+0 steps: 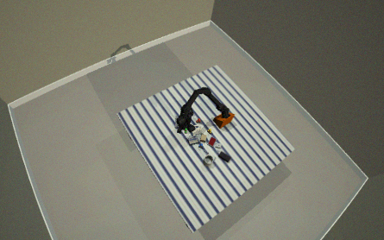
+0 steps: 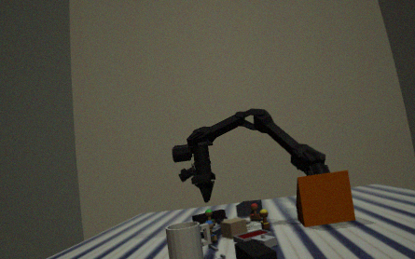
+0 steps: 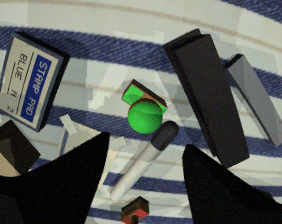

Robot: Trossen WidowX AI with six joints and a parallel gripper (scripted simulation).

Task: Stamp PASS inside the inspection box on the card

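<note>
My gripper tip is now 70 mm above the stamp with green knob. Also, from my gripper tip: tan block (80 mm behind, 170 mm to the left, 70 mm below); then red-knobbed stamp (170 mm behind, 70 mm below); then white card (90 mm behind, 70 mm to the left, 90 mm below).
</note>
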